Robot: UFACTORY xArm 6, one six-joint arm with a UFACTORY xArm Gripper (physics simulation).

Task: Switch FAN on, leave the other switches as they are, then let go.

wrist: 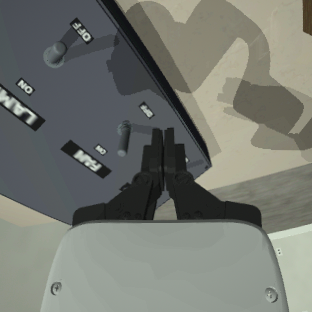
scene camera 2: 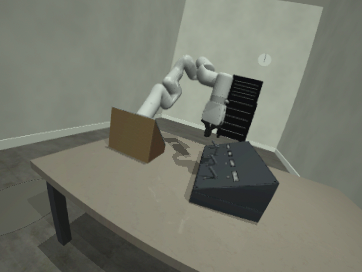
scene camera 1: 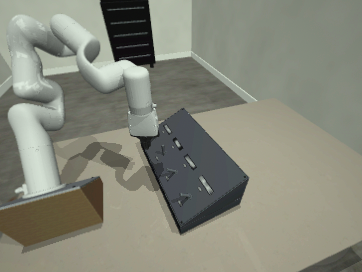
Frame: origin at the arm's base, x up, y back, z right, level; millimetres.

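Seen in the pictures: gripper, fingertip midpoint: [wrist: 164, 140] [scene camera 2: 206, 136] [scene camera 1: 147, 147]; arm's base, link origin: [scene camera 2: 137, 126] [scene camera 1: 46, 191].
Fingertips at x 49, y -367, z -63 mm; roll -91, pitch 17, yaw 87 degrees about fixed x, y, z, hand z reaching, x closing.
Offsets run from my fingertips to a thing's top centre. "spot": to the spot under its first point. Level surfaces: height alone.
A dark sloped switch panel [scene camera 1: 220, 175] [scene camera 2: 235, 200] [wrist: 30, 155] stands on the table. The FAN lever @(dx -39, dy -66, dz -35 mm) [scene camera 1: 161, 150] [wrist: 123, 141] has its tip nearer the ON label than the OFF label in the wrist view; its exact lean is hard to tell. The LAMP lever @(dx -49, dy -73, dz +86 mm) [scene camera 1: 171, 173] [wrist: 57, 51] leans toward OFF. The BRAKE lever @(spot: dx -96, dy -91, dz +203 mm) [scene camera 1: 184, 199] [scene camera 2: 211, 173] is at the panel's near end. The PUMP lever is mostly hidden by my fingers. My gripper [scene camera 1: 145, 140] [scene camera 2: 207, 132] [wrist: 164, 140] is shut and empty, over the far end of the panel, just right of the FAN lever in the wrist view.
A brown wedge-shaped block [scene camera 1: 60, 220] [scene camera 2: 131, 134] stands on the table @(dx -178 mm) [scene camera 1: 130, 240] [scene camera 2: 150, 195] beside the arm's base. A black drawer cabinet [scene camera 1: 129, 30] [scene camera 2: 242, 107] stands on the floor behind. The arm's shadow falls across the table and panel.
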